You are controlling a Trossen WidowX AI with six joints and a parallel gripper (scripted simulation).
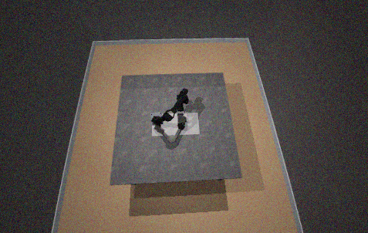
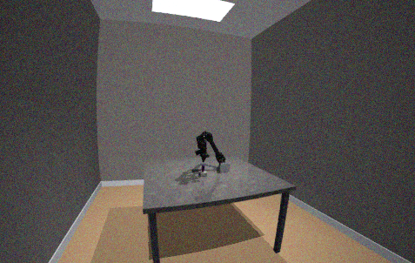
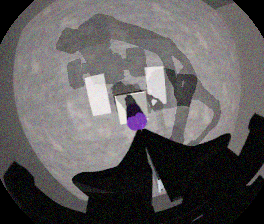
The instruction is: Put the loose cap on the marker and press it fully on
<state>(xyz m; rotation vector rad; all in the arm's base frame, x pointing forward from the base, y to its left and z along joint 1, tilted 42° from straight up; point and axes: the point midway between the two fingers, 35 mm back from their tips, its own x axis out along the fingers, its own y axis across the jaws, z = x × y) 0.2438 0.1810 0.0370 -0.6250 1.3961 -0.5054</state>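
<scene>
Now: the purple cap 6 cm below my gripper tip. From my gripper tip the other things lie so: white block 12 cm below.
</scene>
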